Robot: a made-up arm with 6 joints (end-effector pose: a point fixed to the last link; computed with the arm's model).
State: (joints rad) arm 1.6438 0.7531 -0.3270 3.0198 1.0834 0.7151
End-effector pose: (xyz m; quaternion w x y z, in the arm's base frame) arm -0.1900 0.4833 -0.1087 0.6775 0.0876 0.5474 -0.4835
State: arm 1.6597 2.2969 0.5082 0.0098 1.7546 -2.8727
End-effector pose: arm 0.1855 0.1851 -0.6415 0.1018 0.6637 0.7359 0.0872
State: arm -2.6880 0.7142 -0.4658 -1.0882 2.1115 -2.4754
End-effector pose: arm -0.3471 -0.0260 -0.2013 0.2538 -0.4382 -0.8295 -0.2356
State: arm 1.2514 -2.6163 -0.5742 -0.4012 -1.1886 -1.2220
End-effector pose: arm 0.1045 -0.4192 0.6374 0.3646 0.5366 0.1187 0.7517
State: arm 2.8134 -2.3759 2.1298 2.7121 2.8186 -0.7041
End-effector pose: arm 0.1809 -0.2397 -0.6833 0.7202 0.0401 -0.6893 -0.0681
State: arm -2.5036 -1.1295 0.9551 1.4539 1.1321 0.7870
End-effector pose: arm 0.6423 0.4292 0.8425 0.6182 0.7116 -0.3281 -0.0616
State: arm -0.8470 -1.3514 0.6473 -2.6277 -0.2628 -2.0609
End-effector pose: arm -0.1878 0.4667 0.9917 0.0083 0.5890 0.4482 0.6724
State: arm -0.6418 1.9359 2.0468 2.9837 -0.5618 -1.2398
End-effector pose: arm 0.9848 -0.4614 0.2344 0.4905 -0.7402 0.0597 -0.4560
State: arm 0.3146 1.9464 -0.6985 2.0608 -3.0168 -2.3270
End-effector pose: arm -0.2060 0.0384 -0.3043 0.6051 -0.7609 -0.2050 -0.1139
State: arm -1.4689 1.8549 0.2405 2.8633 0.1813 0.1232
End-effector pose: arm 0.2483 -0.2491 -0.5260 0.5711 -0.4331 0.4493 0.5334
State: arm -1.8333 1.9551 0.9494 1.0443 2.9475 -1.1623
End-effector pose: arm -0.3083 -0.7867 -0.3303 0.7987 -0.0113 -0.5545 0.2332
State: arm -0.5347 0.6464 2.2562 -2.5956 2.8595 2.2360
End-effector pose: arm 0.2972 -0.0250 1.1995 0.4917 0.5829 0.2692 -0.5882
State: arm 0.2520 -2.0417 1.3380 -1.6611 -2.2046 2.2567
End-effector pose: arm -0.9290 -0.2329 0.0587 0.3546 0.7491 0.4865 0.2764
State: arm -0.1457 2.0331 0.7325 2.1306 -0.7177 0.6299
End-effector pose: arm 0.6689 0.0480 -0.5690 0.0123 -0.8517 0.3748 0.3661
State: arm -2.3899 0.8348 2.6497 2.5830 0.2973 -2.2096
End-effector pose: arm 0.1338 -0.1111 1.1585 0.1741 -0.7205 -0.0777 -0.6668
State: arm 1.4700 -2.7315 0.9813 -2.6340 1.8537 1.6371
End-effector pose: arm -0.1591 -0.6656 -0.3240 0.1178 -0.8410 0.0843 -0.5213
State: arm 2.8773 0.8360 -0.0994 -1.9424 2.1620 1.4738
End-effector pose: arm -0.4787 0.1034 -0.1415 0.8689 -0.3504 -0.2526 0.2416
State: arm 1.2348 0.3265 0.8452 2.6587 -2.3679 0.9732
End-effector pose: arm 0.1274 0.7002 1.0045 0.4979 -0.5023 0.4027 -0.5811
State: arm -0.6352 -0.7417 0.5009 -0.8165 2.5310 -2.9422
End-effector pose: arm 0.0202 -0.1823 1.0850 0.0634 0.3408 0.2291 -0.9096
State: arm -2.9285 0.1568 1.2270 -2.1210 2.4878 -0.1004
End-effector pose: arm -0.4671 -0.2018 1.0594 0.5545 0.4331 0.7066 -0.0755
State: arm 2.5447 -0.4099 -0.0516 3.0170 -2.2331 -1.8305
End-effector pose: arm -0.5194 0.1436 0.7790 0.6675 0.6585 -0.3449 0.0430
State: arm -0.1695 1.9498 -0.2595 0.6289 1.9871 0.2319
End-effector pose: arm 0.0353 -0.1585 -0.4397 0.9768 0.0514 0.0697 0.1957
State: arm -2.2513 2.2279 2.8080 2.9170 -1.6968 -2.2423
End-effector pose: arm -0.3854 -0.7733 0.4773 0.2230 0.7512 0.2527 0.5676
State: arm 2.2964 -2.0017 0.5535 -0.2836 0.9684 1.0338
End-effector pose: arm 0.7062 -0.4752 0.4458 0.3113 0.8895 -0.2037 -0.2654
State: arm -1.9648 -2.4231 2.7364 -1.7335 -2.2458 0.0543
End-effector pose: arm 0.0682 0.0141 -0.7607 0.3207 0.8848 -0.1876 0.2813
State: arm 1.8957 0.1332 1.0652 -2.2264 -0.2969 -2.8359
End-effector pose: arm -0.2433 0.5407 1.0504 0.5601 0.0910 -0.7135 0.4110
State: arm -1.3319 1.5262 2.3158 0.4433 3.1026 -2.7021
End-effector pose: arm 0.0469 -0.7670 0.8427 0.5810 -0.2905 0.2264 0.7258
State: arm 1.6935 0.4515 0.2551 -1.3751 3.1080 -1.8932
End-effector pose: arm -0.0011 0.7872 0.2161 0.1276 -0.7483 0.6059 -0.2380
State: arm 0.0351 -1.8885 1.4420 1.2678 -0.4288 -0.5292
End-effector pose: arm -0.9289 -0.0501 -0.2252 0.0519 0.2151 -0.9160 -0.3346
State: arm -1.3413 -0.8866 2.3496 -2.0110 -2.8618 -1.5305
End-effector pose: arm -0.1306 0.9416 0.5588 0.8316 -0.2005 0.1363 -0.4997
